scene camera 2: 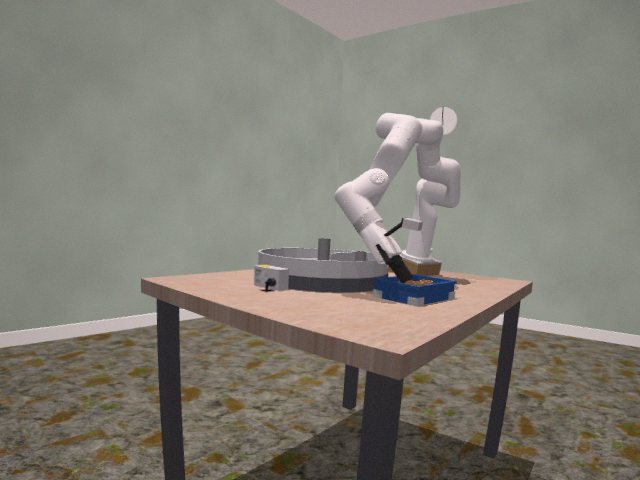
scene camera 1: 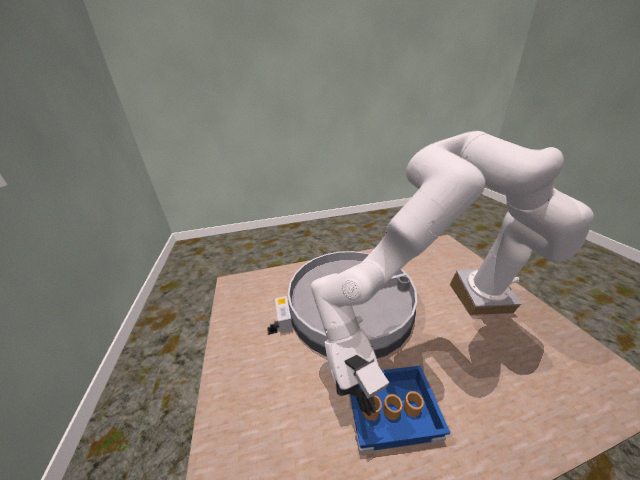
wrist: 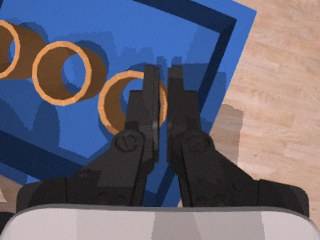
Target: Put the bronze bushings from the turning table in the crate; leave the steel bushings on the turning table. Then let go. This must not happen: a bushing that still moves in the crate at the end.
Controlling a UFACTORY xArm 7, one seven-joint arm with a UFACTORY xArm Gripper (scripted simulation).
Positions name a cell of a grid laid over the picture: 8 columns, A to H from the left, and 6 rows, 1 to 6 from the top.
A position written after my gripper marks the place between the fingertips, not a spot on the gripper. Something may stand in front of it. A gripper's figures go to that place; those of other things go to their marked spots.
Labels:
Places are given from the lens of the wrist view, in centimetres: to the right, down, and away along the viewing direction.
my gripper (wrist: E3): 0, -2, 13
bronze bushing (wrist: C3): -3, 0, 15

